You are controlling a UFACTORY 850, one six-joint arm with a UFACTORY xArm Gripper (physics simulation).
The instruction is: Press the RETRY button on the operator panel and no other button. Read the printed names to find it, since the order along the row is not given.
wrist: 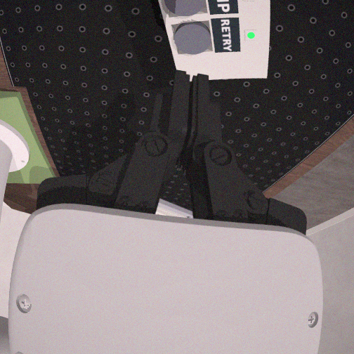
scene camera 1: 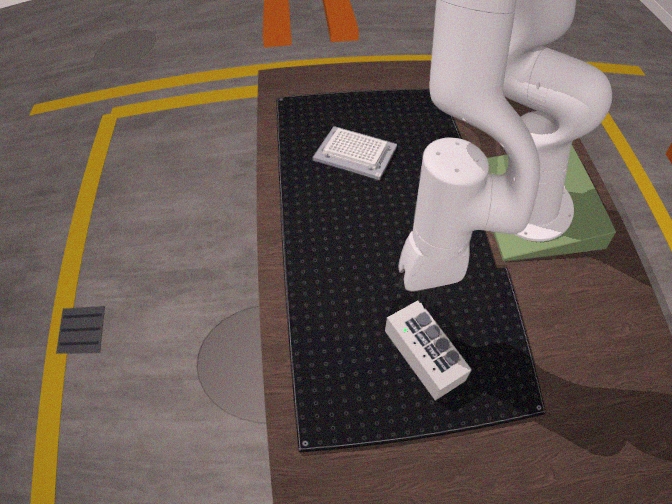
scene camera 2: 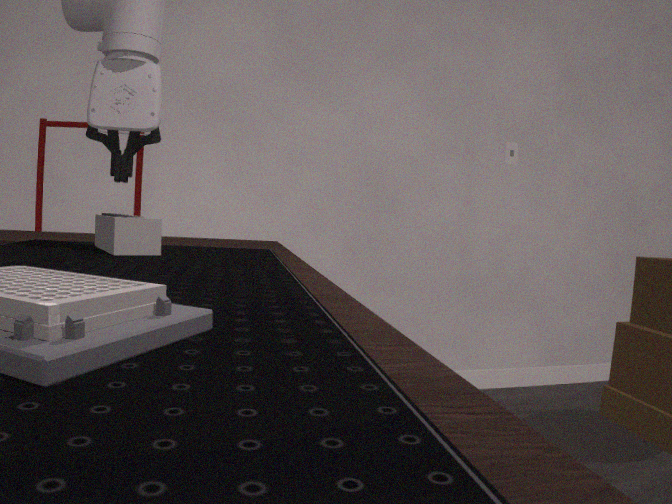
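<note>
The white operator panel [scene camera 1: 410, 351] [scene camera 2: 137, 236] [wrist: 240, 65] stands on the black mat with a row of grey round buttons. The RETRY button [scene camera 1: 423, 319] [wrist: 192, 38] is at the row's end nearest the gripper, beside its RETRY label [wrist: 226, 35]. A green light [scene camera 1: 405, 329] [wrist: 251, 35] glows beside that label. The other indicator spots along the row in scene camera 1 are dark. My gripper [scene camera 2: 121, 179] [wrist: 186, 92] is shut and empty. It hangs clearly above the panel, apart from it. Its fingers are hidden or too dark to make out in scene camera 1.
A white well plate [scene camera 1: 355, 146] [scene camera 2: 81, 295] sits in a grey holder [scene camera 1: 347, 167] [scene camera 2: 130, 339] on the black mat [scene camera 1: 336, 271] [scene camera 2: 282, 390]. The arm's base stands on a green block [scene camera 1: 588, 225]. Brown boxes [scene camera 2: 640, 352] and a red frame [scene camera 2: 39, 173] stand beyond the table.
</note>
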